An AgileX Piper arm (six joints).
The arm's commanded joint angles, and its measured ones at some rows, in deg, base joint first. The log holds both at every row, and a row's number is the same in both.
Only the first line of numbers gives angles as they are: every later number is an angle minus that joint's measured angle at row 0.
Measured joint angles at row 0:
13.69 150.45 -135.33 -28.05 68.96 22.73
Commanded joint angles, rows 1 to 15:
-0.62 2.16 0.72 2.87 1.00 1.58
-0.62 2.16 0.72 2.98 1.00 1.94
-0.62 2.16 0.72 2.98 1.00 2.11
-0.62 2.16 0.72 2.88 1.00 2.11
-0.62 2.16 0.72 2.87 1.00 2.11
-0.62 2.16 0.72 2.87 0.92 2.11
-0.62 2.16 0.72 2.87 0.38 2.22
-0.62 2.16 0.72 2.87 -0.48 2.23
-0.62 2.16 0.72 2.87 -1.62 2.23
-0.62 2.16 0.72 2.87 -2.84 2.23
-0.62 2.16 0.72 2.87 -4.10 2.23
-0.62 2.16 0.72 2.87 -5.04 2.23
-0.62 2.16 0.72 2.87 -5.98 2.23
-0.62 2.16 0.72 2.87 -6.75 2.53
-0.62 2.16 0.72 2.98 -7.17 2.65
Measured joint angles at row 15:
-0.11 0.34 -0.04 1.11 -4.80 2.16
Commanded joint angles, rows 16 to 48:
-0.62 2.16 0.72 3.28 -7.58 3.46
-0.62 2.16 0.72 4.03 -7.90 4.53
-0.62 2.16 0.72 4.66 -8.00 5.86
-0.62 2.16 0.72 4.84 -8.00 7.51
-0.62 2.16 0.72 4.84 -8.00 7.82
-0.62 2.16 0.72 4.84 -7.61 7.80
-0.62 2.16 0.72 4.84 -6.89 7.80
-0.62 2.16 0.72 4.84 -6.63 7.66
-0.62 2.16 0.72 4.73 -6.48 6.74
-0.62 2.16 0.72 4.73 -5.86 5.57
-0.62 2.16 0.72 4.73 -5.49 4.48
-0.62 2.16 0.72 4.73 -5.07 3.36
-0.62 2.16 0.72 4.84 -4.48 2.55
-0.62 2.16 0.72 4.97 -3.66 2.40
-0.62 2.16 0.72 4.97 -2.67 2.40
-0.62 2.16 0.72 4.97 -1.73 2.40
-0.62 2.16 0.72 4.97 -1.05 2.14
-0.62 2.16 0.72 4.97 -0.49 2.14
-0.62 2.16 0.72 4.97 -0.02 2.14
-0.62 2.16 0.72 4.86 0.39 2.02
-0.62 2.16 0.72 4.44 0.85 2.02
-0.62 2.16 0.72 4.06 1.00 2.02
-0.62 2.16 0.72 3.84 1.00 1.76
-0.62 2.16 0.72 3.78 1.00 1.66
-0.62 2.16 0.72 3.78 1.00 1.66
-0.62 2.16 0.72 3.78 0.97 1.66
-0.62 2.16 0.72 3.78 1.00 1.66
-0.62 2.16 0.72 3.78 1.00 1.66
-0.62 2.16 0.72 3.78 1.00 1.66
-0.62 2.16 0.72 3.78 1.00 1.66
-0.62 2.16 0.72 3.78 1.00 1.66
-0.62 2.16 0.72 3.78 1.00 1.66
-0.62 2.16 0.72 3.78 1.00 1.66
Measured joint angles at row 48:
-0.52 0.44 -0.41 3.00 -3.14 3.01
